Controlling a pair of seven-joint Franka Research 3 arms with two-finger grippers.
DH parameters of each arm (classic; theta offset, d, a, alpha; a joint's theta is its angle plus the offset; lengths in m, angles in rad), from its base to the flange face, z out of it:
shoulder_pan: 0 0.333 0 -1.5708
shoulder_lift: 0 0 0 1.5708
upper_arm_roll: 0 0.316 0.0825 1.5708
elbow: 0 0 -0.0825 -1.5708
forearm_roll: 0 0.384 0 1.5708
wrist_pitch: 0 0 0.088 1.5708
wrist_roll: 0 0.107 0 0
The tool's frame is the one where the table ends.
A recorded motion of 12 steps. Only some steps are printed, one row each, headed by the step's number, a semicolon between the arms.
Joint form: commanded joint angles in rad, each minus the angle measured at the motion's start. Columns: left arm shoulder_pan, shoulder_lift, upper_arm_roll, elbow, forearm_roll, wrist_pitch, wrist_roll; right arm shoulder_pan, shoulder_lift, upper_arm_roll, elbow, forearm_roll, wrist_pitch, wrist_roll.
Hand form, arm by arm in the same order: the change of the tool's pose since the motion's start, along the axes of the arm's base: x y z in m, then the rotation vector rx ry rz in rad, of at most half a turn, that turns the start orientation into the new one. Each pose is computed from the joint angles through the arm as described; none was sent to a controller.
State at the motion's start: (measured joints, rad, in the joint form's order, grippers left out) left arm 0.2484 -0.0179 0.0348 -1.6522 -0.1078 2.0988 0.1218; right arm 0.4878 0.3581 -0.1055 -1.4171 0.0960 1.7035 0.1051
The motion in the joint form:
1: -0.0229 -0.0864 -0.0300 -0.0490 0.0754 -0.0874 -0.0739; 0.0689 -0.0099 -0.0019 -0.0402 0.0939 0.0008 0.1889
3: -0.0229 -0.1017 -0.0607 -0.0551 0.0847 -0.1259 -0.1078; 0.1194 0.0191 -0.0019 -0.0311 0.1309 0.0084 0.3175
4: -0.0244 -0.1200 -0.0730 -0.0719 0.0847 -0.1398 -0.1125; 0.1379 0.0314 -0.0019 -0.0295 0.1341 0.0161 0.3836
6: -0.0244 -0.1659 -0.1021 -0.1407 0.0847 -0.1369 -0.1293; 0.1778 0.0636 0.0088 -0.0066 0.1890 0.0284 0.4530
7: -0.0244 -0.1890 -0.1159 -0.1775 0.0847 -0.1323 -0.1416; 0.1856 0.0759 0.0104 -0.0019 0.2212 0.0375 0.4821
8: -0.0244 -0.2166 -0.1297 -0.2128 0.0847 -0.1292 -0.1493; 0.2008 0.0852 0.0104 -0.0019 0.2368 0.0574 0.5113
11: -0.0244 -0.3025 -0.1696 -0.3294 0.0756 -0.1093 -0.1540; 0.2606 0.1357 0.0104 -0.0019 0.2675 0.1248 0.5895
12: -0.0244 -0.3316 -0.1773 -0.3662 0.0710 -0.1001 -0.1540; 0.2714 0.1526 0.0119 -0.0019 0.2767 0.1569 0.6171
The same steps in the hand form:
1: -0.0253 -0.0348 0.0134 0.0284 0.0637 0.0043; -0.0278 0.0447 -0.0114 0.0496 0.0753 -0.1420
3: -0.0289 -0.0537 0.0141 0.0217 0.0930 0.0032; -0.0406 0.0799 -0.0251 0.0520 0.1121 -0.2283
4: -0.0341 -0.0631 0.0138 0.0202 0.1053 -0.0066; -0.0449 0.0919 -0.0319 0.0412 0.1200 -0.2774
6: -0.0455 -0.0827 0.0038 0.0183 0.1256 -0.0193; -0.0586 0.1283 -0.0409 0.0714 0.1579 -0.3101
7: -0.0515 -0.0920 -0.0023 0.0171 0.1349 -0.0208; -0.0610 0.1374 -0.0456 0.0898 0.1796 -0.3389
8: -0.0591 -0.1015 -0.0057 0.0195 0.1402 -0.0263; -0.0648 0.1483 -0.0501 0.1003 0.1840 -0.3607
11: -0.0833 -0.1285 -0.0206 0.0297 0.1535 -0.0554; -0.0809 0.1881 -0.0791 0.1065 0.1968 -0.4043
12: -0.0918 -0.1341 -0.0245 0.0319 0.1527 -0.0605; -0.0823 0.1971 -0.0882 0.1149 0.1941 -0.4303

